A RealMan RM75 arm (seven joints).
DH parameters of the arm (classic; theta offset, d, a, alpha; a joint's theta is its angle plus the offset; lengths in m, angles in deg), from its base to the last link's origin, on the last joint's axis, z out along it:
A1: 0 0.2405 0 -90
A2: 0 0 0 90
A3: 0 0.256 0 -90
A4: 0 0 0 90
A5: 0 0.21 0 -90
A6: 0 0 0 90
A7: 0 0.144 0 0
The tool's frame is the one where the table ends.
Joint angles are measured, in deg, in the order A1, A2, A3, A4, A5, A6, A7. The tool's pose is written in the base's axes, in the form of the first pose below.
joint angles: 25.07, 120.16, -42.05, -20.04, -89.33, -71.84, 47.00
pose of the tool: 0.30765 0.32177 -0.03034 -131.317 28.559 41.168
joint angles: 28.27, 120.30, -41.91, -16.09, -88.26, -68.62, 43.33
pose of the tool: 0.29967 0.33255 -0.04338 -131.627 27.324 39.423
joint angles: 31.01, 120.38, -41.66, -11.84, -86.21, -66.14, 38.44
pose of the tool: 0.29246 0.33964 -0.05523 -131.423 25.540 38.024
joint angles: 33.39, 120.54, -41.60, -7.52, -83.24, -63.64, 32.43
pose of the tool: 0.28669 0.34420 -0.06705 -130.835 23.445 36.041
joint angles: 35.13, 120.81, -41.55, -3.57, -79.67, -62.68, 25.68
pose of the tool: 0.28047 0.34502 -0.07696 -129.908 20.558 34.972
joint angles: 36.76, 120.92, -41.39, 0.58, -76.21, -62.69, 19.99
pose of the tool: 0.27387 0.34381 -0.08570 -129.048 18.831 34.924
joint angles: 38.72, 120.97, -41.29, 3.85, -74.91, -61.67, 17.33
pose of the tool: 0.26700 0.34396 -0.09535 -129.933 18.577 34.280
